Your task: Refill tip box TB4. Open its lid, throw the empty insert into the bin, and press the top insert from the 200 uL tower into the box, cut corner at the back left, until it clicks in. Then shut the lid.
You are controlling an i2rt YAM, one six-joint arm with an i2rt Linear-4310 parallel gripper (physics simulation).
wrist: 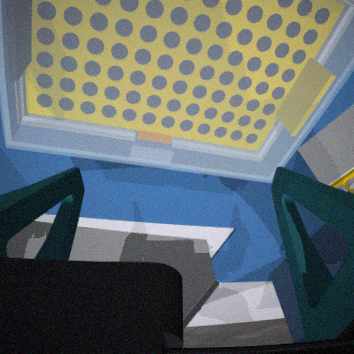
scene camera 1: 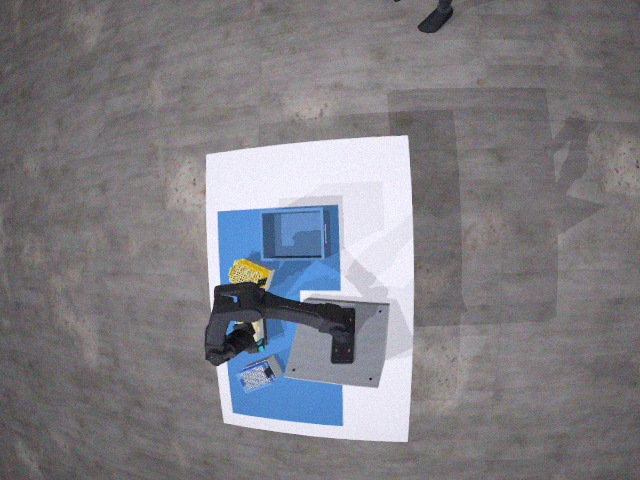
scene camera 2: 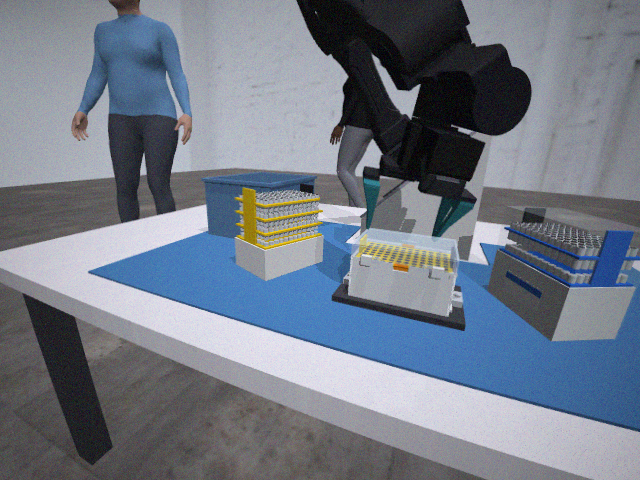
Scene:
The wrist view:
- my gripper
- clear lid: touched by my gripper
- blue bin
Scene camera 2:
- my gripper
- clear lid

